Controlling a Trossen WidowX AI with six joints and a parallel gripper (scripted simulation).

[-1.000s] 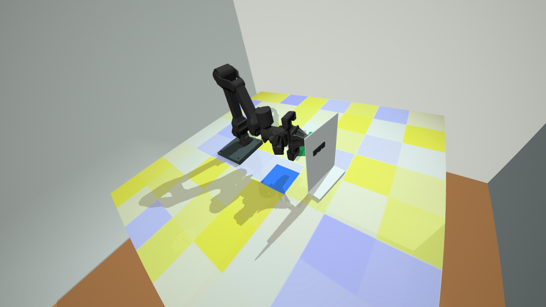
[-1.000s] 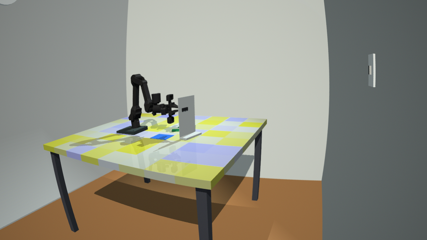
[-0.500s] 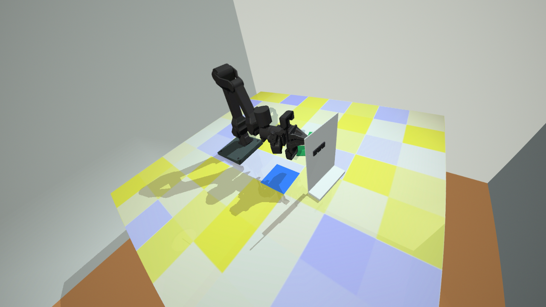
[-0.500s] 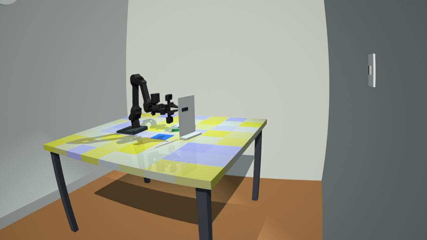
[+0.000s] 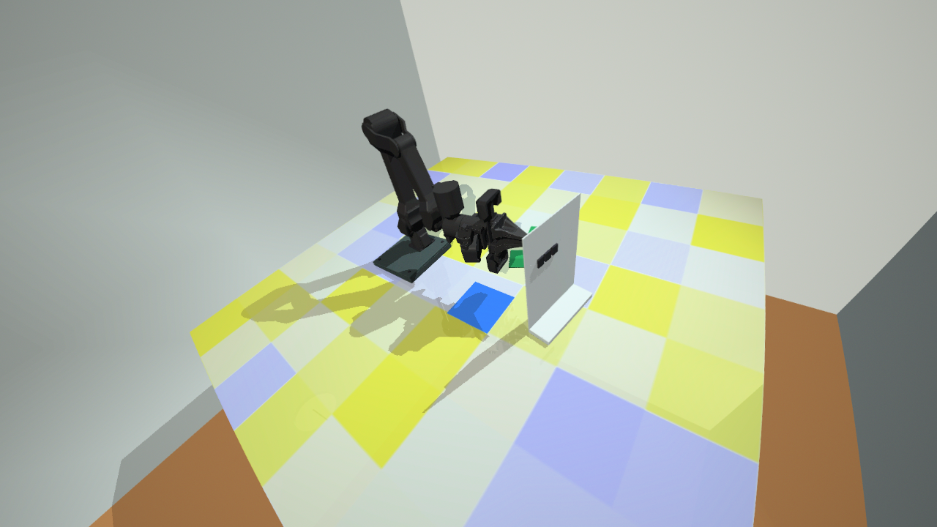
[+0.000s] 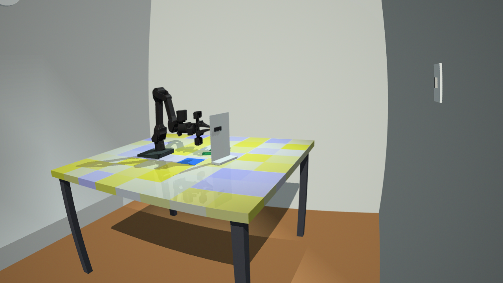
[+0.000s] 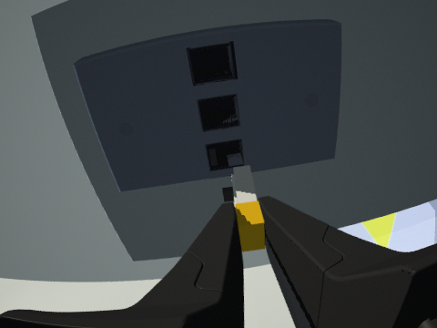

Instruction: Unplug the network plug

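Now: gripper tip 90 mm past the blue square, 90 mm to the left of it and 170 mm above it. From my gripper tip the other things lie so: upright panel (60 mm ahead, 10 mm to the right, 60 mm below); then network plug (10 mm ahead).
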